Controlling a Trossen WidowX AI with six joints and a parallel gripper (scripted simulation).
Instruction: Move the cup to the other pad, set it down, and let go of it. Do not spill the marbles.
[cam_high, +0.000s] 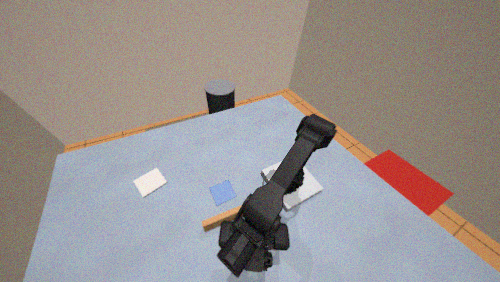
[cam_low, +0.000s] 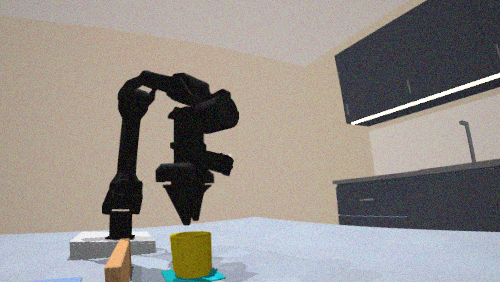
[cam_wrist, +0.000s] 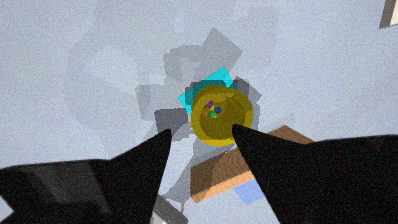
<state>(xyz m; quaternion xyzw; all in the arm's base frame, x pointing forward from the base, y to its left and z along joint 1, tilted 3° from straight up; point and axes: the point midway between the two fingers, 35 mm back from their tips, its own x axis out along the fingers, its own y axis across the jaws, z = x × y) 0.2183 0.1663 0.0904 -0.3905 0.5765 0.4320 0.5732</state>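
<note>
Now: the yellow cup 2 cm ahead of my gripper tip, 1 cm to the right of it and 5 cm below it. Also, from my gripper tip: pale blue pad 5 cm ahead, 23 cm to the right, 10 cm below; then wooden bar 4 cm ahead, 12 cm to the right, 7 cm below; then cyan pad 3 cm ahead, 1 cm to the right, 10 cm below.
</note>
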